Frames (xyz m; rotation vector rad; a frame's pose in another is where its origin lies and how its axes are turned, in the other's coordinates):
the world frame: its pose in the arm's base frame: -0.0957 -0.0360 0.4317 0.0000 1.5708 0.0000
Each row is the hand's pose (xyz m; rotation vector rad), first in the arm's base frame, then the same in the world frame.
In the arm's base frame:
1: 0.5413 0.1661 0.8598 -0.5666 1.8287 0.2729
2: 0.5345 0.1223 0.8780 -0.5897 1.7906 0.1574
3: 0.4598 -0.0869 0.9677 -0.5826 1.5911 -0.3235
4: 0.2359 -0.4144 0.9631 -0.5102 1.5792 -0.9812
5: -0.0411 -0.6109 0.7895 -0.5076 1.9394 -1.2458
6: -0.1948 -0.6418 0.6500 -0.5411 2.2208 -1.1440
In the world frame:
1: -0.4281 0.2021 0.6370 -0.5136 0.3026 -0.1797
2: -0.4463 0.1583 0.6302 -0.4596 0.2621 -0.2660
3: -0.5360 -0.0509 0.5555 -0.1638 0.0718 -0.5727
4: -0.5314 -0.3784 0.3316 0.2958 0.1513 -0.9368
5: -0.3578 -0.5749 0.0546 0.4376 0.5734 -1.0394
6: -0.2183 -0.6058 -0.0991 0.3435 0.8263 -0.9601

